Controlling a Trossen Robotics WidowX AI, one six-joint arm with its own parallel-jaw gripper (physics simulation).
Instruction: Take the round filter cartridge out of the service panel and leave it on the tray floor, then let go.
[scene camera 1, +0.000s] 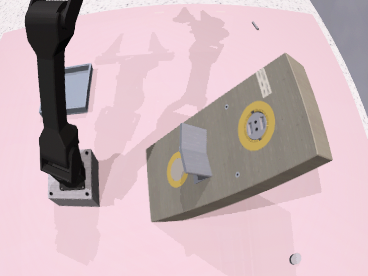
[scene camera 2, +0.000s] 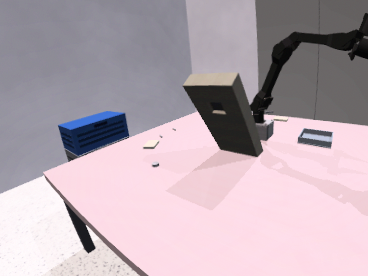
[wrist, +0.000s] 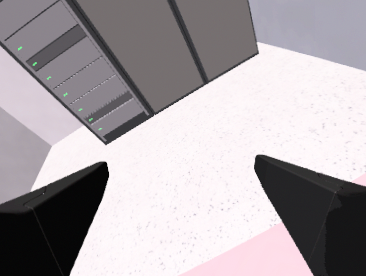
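The service panel (scene camera 1: 220, 150) (scene camera 2: 232, 127) is a thick grey-brown slab, tilted on the pink table, with its back showing in scene camera 2. A round grey cartridge (scene camera 1: 256, 125) with slots sits in the panel inside the right-hand yellow ring (scene camera 1: 270, 125). A bent grey plate (scene camera 1: 194, 145) stands out from the panel in front of the left-hand yellow ring (scene camera 1: 171, 175). The blue-grey tray (scene camera 1: 77, 90) (scene camera 2: 316, 137) lies empty on the table, partly behind the arm in scene camera 1. My gripper (wrist: 182, 165) is open and empty, away from the panel and tray; its fingertips face the floor and cabinets in the wrist view.
The arm's base block (scene camera 1: 91, 182) (scene camera 2: 266, 131) stands between tray and panel. A small round disc (scene camera 1: 295, 259) (scene camera 2: 155, 164), a small pin (scene camera 1: 255, 25) and a cream pad (scene camera 2: 151, 144) lie on the table. A blue toolbox (scene camera 2: 95, 134) stands beyond the table edge. Cabinets (wrist: 135, 45) stand on the floor.
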